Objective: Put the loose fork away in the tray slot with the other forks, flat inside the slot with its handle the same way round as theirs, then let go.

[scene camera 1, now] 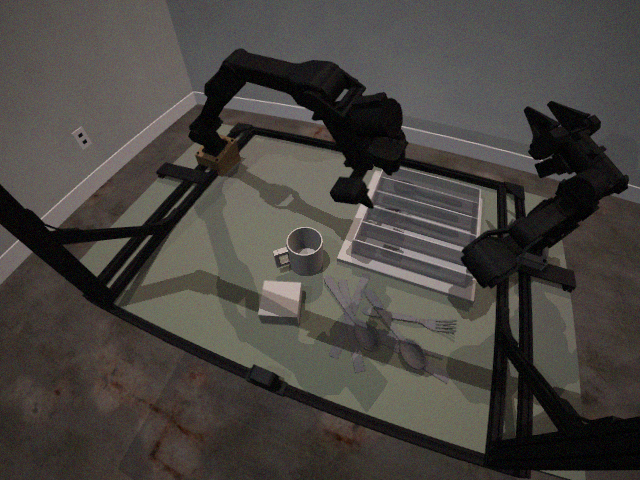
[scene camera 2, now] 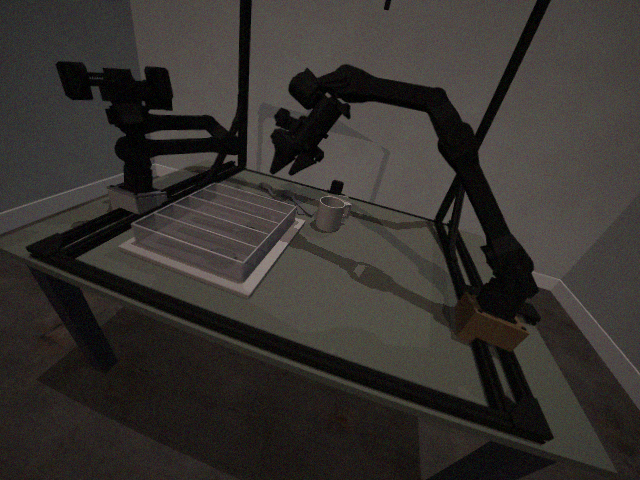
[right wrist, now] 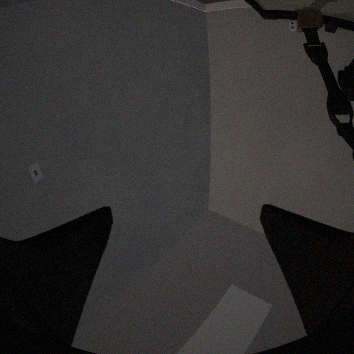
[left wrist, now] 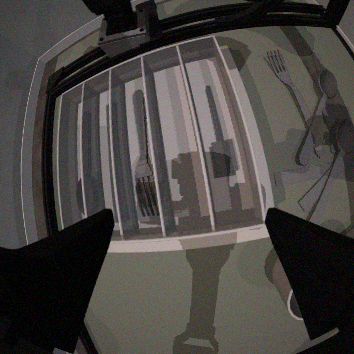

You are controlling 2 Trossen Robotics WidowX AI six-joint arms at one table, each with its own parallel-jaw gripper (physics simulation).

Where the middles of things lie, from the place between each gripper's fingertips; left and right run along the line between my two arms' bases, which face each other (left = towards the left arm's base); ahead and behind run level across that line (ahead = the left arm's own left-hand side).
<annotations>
I see my right gripper 310 mm above the cutlery tray (left wrist: pixel 192 203), 150 mm to the right of it and 100 mm past it. Round my right hand: white box (scene camera 1: pixel 280 304) 440 mm behind, 370 mm to the left, 320 mm below; then white mug (left wrist: pixel 279 278) 380 mm to the left, 320 mm behind, 300 mm below.
Right now my left hand is 9 cm short of the cutlery tray, 10 cm to the left of it and 14 cm above it. Also, from my left hand: white box: 25 cm behind, 12 cm to the left, 15 cm below; then white mug: 13 cm behind, 13 cm to the left, 13 cm below.
</annotations>
